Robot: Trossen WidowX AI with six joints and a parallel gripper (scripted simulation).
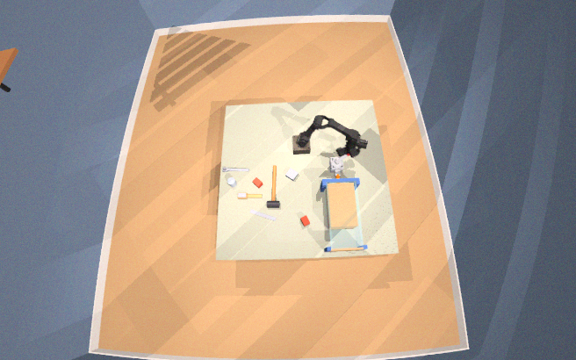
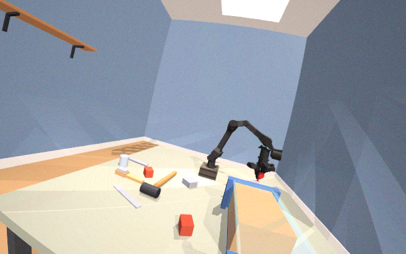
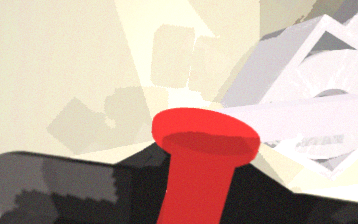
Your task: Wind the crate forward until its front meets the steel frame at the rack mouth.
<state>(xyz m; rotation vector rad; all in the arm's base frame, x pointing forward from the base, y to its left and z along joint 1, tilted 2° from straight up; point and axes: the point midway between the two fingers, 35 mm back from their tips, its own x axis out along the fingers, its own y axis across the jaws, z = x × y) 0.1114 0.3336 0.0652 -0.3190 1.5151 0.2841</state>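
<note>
The white hand winch lies 50 mm ahead of my gripper tip, 90 mm to the right of it and 80 mm below it. Also, from my gripper tip: blue steel frame 220 mm ahead, 70 mm to the right, 10 mm below; crank arm 20 mm ahead, 30 mm to the right, 10 mm below; red knob 20 mm above.
</note>
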